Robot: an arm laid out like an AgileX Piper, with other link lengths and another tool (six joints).
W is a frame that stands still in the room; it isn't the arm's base.
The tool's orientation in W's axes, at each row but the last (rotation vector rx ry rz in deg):
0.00 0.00 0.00
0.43 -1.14 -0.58
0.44 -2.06 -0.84
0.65 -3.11 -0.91
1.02 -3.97 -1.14
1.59 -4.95 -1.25
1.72 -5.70 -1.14
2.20 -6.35 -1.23
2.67 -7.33 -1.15
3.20 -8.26 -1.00
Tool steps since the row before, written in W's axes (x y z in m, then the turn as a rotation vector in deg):
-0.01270 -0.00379 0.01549 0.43 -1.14 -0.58
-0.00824 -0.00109 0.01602 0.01 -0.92 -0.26
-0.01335 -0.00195 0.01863 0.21 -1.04 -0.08
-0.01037 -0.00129 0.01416 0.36 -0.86 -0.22
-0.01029 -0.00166 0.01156 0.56 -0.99 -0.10
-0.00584 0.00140 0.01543 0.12 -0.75 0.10
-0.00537 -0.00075 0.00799 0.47 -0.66 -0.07
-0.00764 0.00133 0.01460 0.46 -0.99 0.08
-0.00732 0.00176 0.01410 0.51 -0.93 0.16
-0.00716 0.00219 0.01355 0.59 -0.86 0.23
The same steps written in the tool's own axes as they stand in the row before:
-0.01270 -0.00379 0.01549 0.43 -1.14 -0.58
-0.00791 -0.00105 0.01619 0.01 -0.92 -0.25
-0.01264 -0.00200 0.01911 0.22 -1.04 -0.08
-0.00957 -0.00128 0.01472 0.36 -0.86 -0.23
-0.00943 -0.00164 0.01227 0.57 -0.98 -0.12
-0.00452 0.00172 0.01583 0.15 -0.74 0.11
-0.00454 -0.00060 0.00850 0.47 -0.65 -0.10
-0.00601 0.00176 0.01530 0.49 -0.98 0.07
-0.00551 0.00231 0.01483 0.55 -0.91 0.14
-0.00519 0.00286 0.01430 0.64 -0.84 0.19

